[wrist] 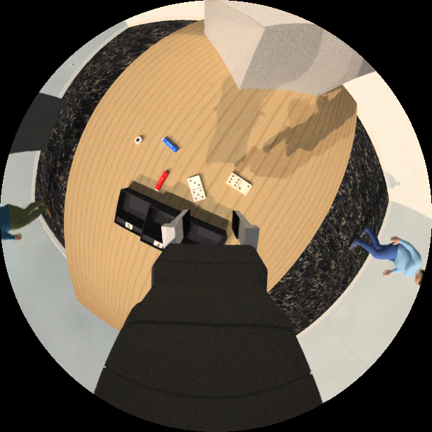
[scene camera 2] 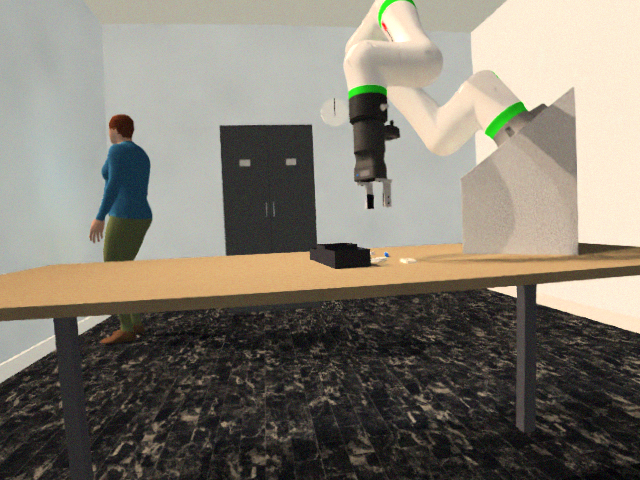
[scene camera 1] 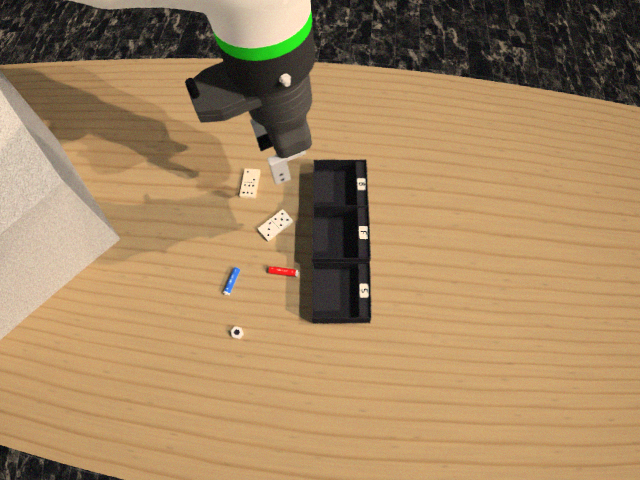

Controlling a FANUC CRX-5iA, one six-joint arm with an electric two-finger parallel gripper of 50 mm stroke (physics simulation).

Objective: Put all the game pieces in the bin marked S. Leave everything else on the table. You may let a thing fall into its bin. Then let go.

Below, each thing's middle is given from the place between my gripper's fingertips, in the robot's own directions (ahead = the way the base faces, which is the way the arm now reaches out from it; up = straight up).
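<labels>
Black three-part bin tray (scene camera 1: 341,283): my gripper 100 mm short of it, 50 mm to the left of it, 110 mm above it.
</labels>
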